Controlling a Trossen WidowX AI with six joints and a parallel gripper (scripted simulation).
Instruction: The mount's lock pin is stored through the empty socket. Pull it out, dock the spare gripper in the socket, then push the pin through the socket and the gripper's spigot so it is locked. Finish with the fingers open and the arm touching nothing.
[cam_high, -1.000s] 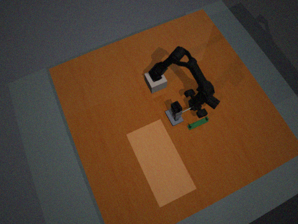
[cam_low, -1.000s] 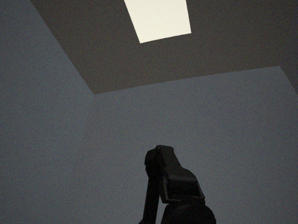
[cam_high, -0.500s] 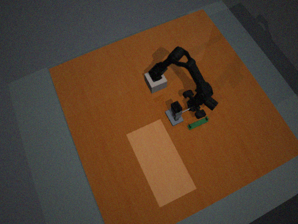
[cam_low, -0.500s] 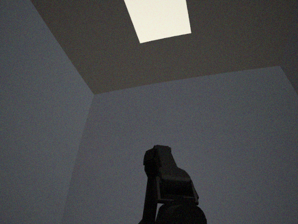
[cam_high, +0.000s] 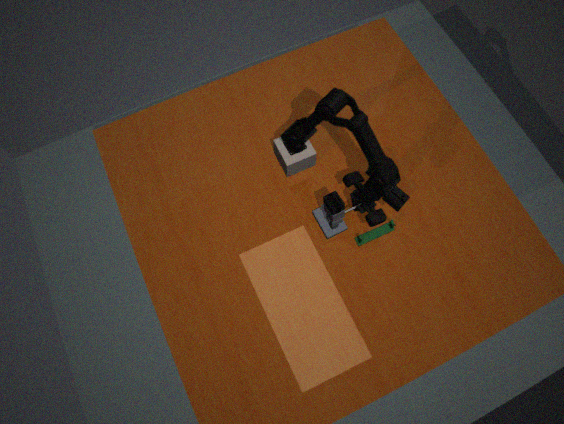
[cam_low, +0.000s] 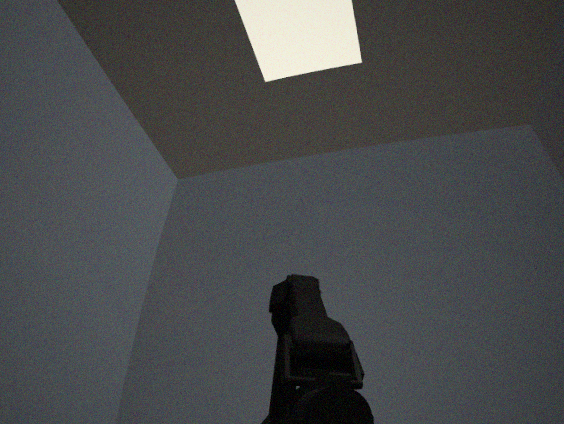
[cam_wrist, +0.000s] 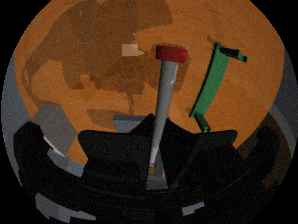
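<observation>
My gripper tip is 1 cm past the grey mount and 8 cm to the left of it. From my gripper tip the other things lie so: flat green strip (9 cm ahead, 3 cm to the left, 2 cm below); then spare gripper (1 cm behind, 8 cm to the right, 8 cm above).
</observation>
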